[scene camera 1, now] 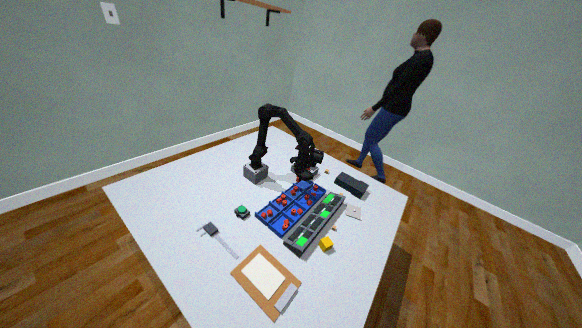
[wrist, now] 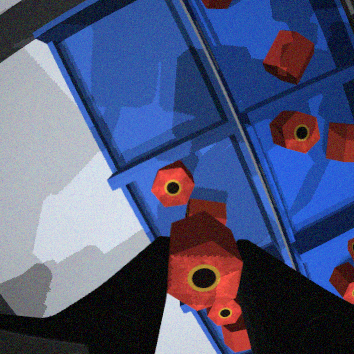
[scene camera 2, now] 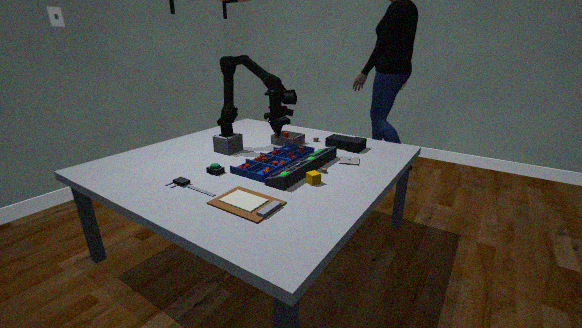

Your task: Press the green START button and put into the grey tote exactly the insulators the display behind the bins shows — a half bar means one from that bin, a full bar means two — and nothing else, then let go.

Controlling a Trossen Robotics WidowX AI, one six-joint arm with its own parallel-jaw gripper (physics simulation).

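My gripper [scene camera 1: 299,178] [scene camera 2: 278,133] [wrist: 201,248] is shut on a red insulator [wrist: 182,280]. In the second scene view it appears at the left end of the grey tote [scene camera 2: 289,143], where red insulators show; whether it is over the tote is unclear. Blue bins [scene camera 1: 270,226] [scene camera 2: 250,173] [wrist: 145,130] hold more insulators; one compartment in the wrist view is empty. The display [scene camera 1: 300,250] [scene camera 2: 276,183] behind them shows green bars [scene camera 1: 302,241], including others at its middle and far end; their lengths are hard to read. The green START button [scene camera 1: 242,209] [scene camera 2: 215,165] stands left of the bins.
A black box [scene camera 1: 351,184] [scene camera 2: 345,143] is right of the tote. A yellow cube [scene camera 1: 326,244] [scene camera 2: 313,177] and a pale plate [scene camera 1: 354,212] [scene camera 2: 349,160] lie beyond the display. A clipboard [scene camera 1: 262,274] [scene camera 2: 244,200] and a caliper [scene camera 1: 210,229] [scene camera 2: 181,181] lie nearer. A person [scene camera 1: 410,80] [scene camera 2: 395,45] stands behind.
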